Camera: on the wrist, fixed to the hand. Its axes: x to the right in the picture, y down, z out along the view.
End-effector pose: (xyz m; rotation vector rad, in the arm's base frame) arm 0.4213 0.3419 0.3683 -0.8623 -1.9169 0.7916
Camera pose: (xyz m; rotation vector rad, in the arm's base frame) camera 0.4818 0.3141 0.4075 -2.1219 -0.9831 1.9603
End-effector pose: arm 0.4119 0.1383 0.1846 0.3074 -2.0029 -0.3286
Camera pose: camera 0.4847 0.1134 0.1776 -1.1378 -1.9363 0.8591
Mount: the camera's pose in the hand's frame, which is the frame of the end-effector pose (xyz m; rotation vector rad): -0.0283 -0.0309 -0.0649 0.2357 -0.2353 1.5227
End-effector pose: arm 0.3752 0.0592 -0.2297 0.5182 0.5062 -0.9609
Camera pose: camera 0.3239 0.1025 -0.2680 0.7803 -0.2766 0.4006
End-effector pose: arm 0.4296 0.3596 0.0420 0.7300 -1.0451 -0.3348
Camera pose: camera 0.4753 0.3786 -0.0173 -0.0574 -1.5853 1.0460
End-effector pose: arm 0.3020 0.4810 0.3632 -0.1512 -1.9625 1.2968
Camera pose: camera 0.3731 0.5005 0.3862 1.3652 1.4148 -2.0432
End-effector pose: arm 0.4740 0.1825 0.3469 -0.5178 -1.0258 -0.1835
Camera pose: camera 0.4974 0.1212 0.3061 -0.9784 -0.6292 1.3507
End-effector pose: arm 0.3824 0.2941 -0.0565 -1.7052 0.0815 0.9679
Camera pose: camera 0.4152 0.2404 -0.0118 -1.0864 1.4159 2.0925
